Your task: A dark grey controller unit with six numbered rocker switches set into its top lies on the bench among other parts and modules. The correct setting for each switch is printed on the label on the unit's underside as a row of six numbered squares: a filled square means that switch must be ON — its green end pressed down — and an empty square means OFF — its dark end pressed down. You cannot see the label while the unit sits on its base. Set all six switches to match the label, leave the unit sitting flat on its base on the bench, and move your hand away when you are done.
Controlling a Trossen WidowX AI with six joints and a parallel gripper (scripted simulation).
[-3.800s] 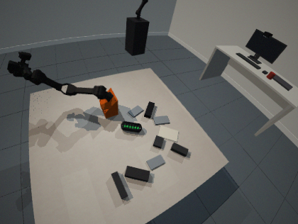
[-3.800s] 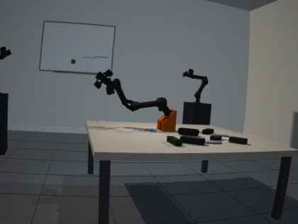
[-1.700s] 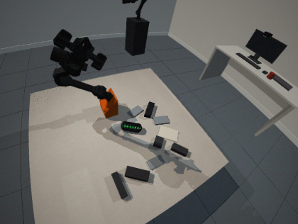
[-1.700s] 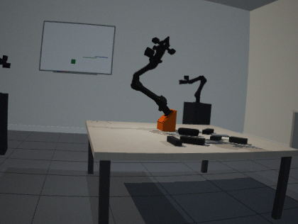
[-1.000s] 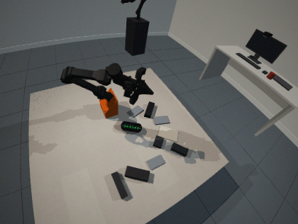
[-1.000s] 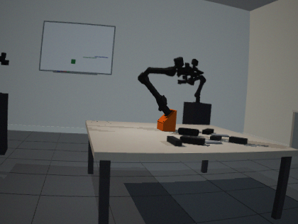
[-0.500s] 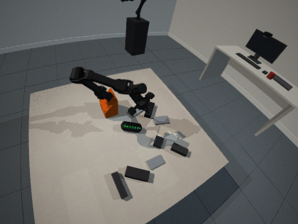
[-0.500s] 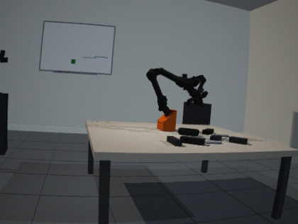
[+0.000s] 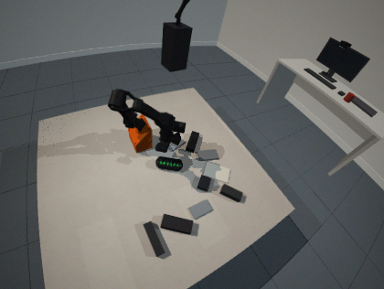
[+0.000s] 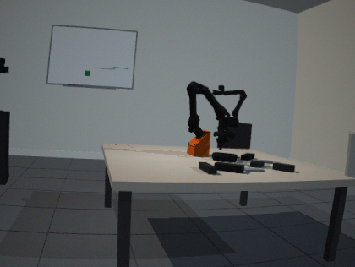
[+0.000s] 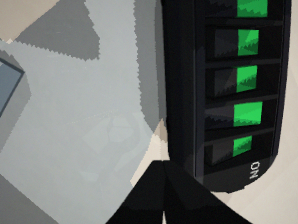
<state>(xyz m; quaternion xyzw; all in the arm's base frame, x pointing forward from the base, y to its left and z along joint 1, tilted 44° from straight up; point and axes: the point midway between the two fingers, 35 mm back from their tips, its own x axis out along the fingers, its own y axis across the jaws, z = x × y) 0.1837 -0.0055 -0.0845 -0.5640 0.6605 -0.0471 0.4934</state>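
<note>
My gripper tip is 27 cm short of the small dark box, 10 cm to the right of it and 5 cm above it. The rest, counted from my gripper tip: long black bar 37 cm ahead, 29 cm to the right, 4 cm below; white plate 26 cm ahead, 22 cm to the left, 6 cm below.
</note>
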